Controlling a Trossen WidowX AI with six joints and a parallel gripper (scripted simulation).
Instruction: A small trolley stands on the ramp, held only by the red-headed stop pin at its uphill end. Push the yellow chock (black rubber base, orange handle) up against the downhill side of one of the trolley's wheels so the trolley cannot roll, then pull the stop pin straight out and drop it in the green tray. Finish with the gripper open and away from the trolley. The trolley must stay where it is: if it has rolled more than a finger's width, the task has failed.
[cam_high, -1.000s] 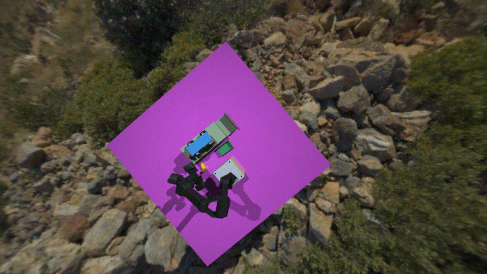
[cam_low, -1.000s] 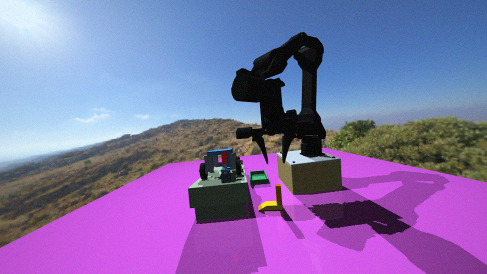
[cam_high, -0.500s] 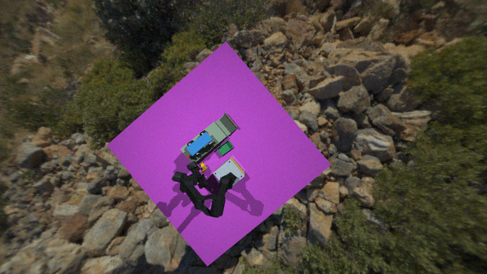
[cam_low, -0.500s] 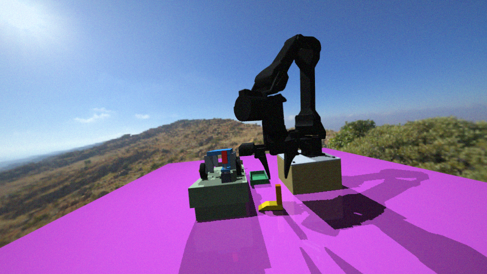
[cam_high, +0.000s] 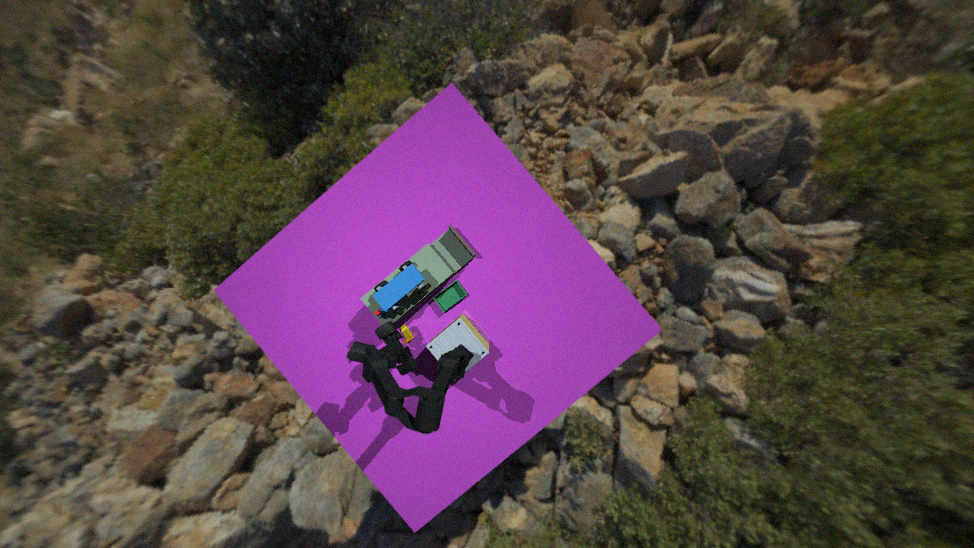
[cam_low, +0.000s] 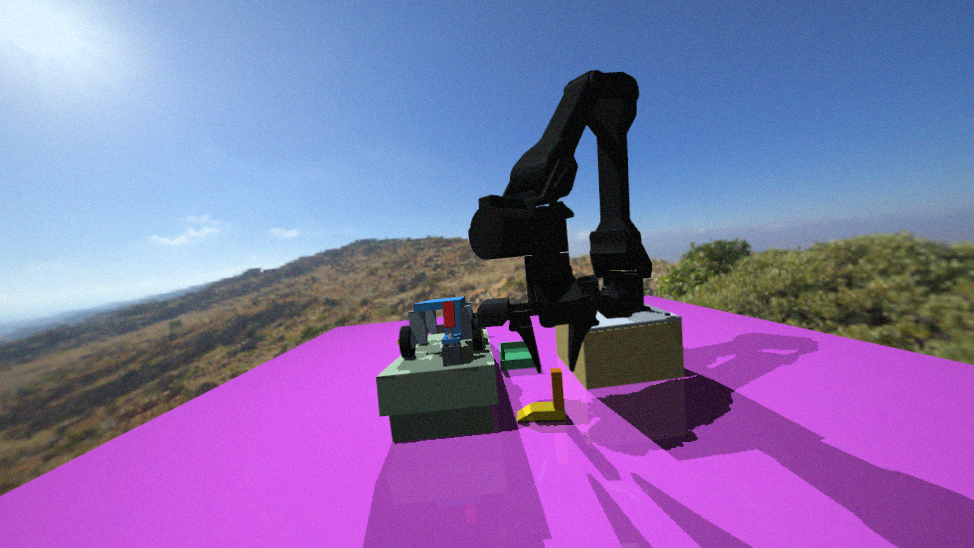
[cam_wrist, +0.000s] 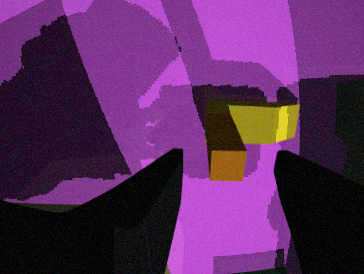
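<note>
My gripper tip is now 2 cm short of the yellow chock, 1 cm to the left of it and 4 cm above it. Also, from my gripper tip: grey-green ramp (13 cm ahead, 17 cm to the right, 2 cm below); red-headed stop pin (13 cm ahead, 5 cm to the right, 6 cm above); trolley (13 cm ahead, 16 cm to the right, 5 cm above).
</note>
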